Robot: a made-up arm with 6 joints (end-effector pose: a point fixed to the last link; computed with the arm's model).
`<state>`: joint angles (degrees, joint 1 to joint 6).
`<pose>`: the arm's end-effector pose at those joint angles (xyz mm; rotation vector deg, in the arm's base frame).
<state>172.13 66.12 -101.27 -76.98 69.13 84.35</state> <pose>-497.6 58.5 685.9 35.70 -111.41 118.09</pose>
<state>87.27 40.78 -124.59 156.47 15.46 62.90</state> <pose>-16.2 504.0 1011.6 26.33 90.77 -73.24</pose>
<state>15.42 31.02 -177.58 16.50 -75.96 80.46</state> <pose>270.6 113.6 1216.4 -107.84 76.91 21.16</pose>
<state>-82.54 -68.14 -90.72 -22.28 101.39 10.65</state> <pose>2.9 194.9 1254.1 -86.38 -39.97 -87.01</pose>
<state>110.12 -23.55 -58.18 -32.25 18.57 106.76</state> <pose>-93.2 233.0 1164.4 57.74 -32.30 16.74</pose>
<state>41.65 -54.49 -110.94 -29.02 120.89 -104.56</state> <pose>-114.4 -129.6 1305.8 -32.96 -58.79 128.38</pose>
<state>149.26 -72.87 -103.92 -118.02 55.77 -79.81</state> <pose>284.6 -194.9 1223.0 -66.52 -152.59 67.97</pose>
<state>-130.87 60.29 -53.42 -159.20 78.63 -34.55</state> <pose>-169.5 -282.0 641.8 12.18 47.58 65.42</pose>
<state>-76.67 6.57 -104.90 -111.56 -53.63 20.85</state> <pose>105.4 -303.7 1205.9 -74.44 -65.04 70.28</pose>
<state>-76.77 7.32 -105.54 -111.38 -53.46 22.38</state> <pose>105.8 -306.7 1203.6 -74.24 -65.91 68.42</pose>
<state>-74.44 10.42 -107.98 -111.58 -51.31 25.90</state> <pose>123.6 -315.1 1193.6 -73.36 -68.14 65.12</pose>
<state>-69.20 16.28 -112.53 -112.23 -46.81 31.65</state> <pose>164.7 -325.7 1173.1 -71.59 -71.78 60.34</pose>
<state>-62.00 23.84 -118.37 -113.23 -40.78 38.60</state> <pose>223.8 -328.6 1143.3 -69.11 -75.96 55.03</pose>
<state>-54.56 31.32 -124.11 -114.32 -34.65 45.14</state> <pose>286.0 -318.0 1110.4 -66.52 -79.70 50.48</pose>
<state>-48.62 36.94 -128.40 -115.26 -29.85 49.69</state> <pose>334.1 -299.7 1083.5 -64.60 -82.27 47.78</pose>
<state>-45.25 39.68 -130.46 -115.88 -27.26 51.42</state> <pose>359.4 -285.3 1069.7 -63.77 -83.37 47.34</pose>
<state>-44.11 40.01 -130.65 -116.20 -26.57 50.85</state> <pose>366.3 -279.3 1067.8 -63.85 -83.30 48.61</pose>
